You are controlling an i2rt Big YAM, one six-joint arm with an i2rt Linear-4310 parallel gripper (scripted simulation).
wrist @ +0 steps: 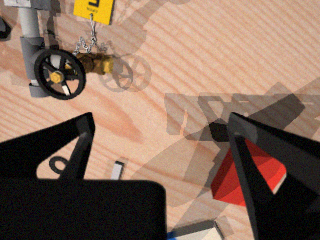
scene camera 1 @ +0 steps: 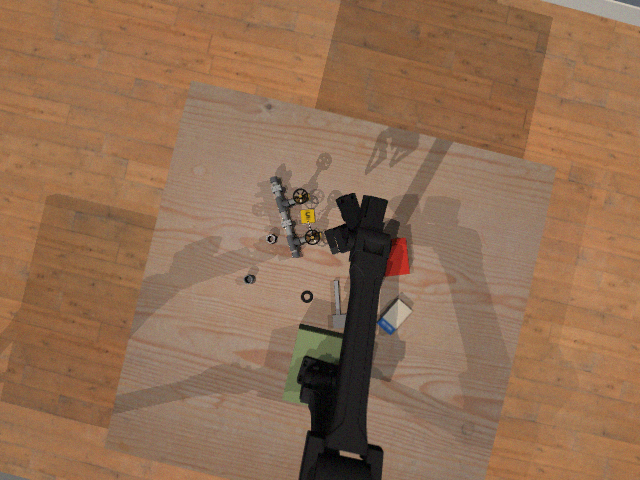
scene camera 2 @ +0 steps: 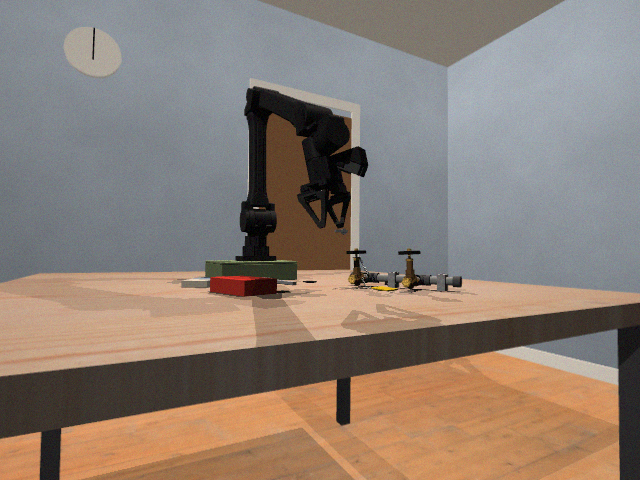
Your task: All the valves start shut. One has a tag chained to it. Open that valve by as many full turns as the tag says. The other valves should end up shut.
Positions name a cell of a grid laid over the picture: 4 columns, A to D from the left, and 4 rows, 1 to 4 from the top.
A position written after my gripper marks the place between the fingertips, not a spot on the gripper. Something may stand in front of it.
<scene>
In view: my gripper (scene camera 2: C2) and a red block (scene camera 2: B3).
The red block shows as well in the wrist view (wrist: C4). My gripper is seen too in the wrist view (wrist: C2).
</scene>
